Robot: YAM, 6 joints.
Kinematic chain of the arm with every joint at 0, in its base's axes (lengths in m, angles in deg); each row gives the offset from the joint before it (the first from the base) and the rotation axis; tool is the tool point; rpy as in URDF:
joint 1: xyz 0 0 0.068 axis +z
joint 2: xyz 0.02 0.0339 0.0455 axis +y
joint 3: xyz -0.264 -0.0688 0 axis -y
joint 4: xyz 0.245 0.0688 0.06 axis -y
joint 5: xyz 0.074 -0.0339 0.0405 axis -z
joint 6: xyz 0.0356 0 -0.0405 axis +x
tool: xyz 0 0 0 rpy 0 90 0
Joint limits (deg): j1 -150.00..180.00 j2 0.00..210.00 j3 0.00..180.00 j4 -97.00..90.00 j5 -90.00..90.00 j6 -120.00..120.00
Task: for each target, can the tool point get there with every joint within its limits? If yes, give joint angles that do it. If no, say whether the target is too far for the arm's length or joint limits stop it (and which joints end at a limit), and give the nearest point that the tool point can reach.
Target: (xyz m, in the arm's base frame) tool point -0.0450 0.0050 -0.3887
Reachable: no: joint limits stop it (at a limit: joint 2) | nearest point -0.0740 0.0082 -0.3356 | short by 0.061 m
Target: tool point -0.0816 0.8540 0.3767
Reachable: no: too far | nearest point -0.0587 0.6143 0.3011 | short by 0.252 m
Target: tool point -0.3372 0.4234 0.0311
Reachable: yes | joints 131.68 153.92 105.42 12.76 56.52 33.29
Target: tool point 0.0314 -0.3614 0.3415
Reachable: yes | joints -89.98 101.09 98.55 -59.14 -61.39 16.48
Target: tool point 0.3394 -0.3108 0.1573
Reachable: yes | joints -43.35 119.60 74.67 14.50 -11.24 19.85
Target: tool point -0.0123 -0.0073 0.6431
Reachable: yes | joints 56.89 57.83 131.07 -43.39 -10.17 -75.58
